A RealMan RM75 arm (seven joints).
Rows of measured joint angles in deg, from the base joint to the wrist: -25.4 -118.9 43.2 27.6 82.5 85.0 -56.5; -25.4 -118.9 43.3 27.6 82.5 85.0 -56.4; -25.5 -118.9 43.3 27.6 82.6 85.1 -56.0; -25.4 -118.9 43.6 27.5 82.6 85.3 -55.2; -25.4 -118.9 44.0 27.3 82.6 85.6 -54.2; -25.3 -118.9 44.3 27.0 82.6 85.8 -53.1; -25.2 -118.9 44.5 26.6 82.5 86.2 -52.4; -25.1 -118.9 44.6 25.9 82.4 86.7 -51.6; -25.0 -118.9 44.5 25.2 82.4 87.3 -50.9; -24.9 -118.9 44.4 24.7 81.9 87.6 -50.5
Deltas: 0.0 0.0 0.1 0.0 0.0 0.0 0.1; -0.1 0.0 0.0 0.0 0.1 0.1 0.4; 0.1 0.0 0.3 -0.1 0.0 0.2 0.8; 0.0 0.0 0.4 -0.2 0.0 0.3 1.0; 0.1 0.0 0.3 -0.3 0.0 0.2 1.1; 0.1 0.0 0.2 -0.4 -0.1 0.4 0.7; 0.1 0.0 0.1 -0.7 -0.1 0.5 0.8; 0.1 0.0 -0.1 -0.7 0.0 0.6 0.7; 0.1 0.0 -0.1 -0.5 -0.5 0.3 0.4
